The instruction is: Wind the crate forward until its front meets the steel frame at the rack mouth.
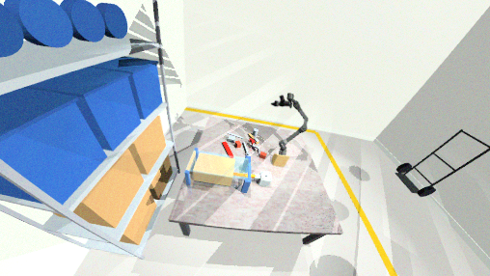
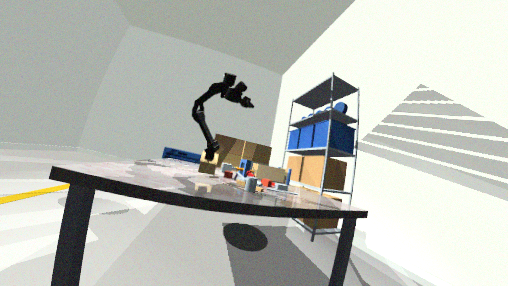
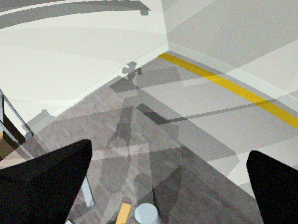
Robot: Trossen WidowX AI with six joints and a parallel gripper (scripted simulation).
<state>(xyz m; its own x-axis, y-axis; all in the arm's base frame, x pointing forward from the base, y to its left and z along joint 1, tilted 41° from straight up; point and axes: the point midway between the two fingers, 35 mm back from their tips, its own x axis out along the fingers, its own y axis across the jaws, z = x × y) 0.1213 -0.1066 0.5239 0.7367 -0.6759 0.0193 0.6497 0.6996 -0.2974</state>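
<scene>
My gripper tip is now 690 mm to the right of the winch and 400 mm above it. Also, from my gripper tip: red bar 420 mm below, 390 mm to the left, 380 mm ahead.
</scene>
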